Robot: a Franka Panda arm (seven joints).
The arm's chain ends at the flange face. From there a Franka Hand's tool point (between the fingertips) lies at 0.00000 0.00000 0.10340 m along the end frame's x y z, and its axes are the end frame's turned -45 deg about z.
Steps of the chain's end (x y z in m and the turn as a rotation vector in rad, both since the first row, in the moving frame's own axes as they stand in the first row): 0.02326, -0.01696, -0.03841, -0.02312, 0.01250, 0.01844; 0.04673, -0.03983, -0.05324, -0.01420, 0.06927, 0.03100; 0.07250, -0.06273, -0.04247, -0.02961, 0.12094, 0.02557; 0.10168, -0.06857, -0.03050, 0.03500, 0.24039, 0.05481; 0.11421, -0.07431, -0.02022, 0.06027, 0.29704, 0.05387; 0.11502, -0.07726, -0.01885, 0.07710, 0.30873, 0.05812; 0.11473, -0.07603, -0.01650, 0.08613, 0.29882, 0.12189
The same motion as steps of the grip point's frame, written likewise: 0.02764, 0.00705, -0.03845, -0.02519, -0.00751, 0.01844; 0.06514, 0.01104, -0.05350, -0.05902, 0.03894, 0.03100; 0.10214, 0.01797, -0.04327, -0.10645, 0.06458, 0.02557; 0.13990, 0.03882, -0.03354, -0.14523, 0.19473, 0.05481; 0.15856, 0.04595, -0.02493, -0.16742, 0.25266, 0.05387; 0.16320, 0.04415, -0.02404, -0.16379, 0.27282, 0.05812; 0.16157, 0.04433, -0.02145, -0.15039, 0.27220, 0.12189
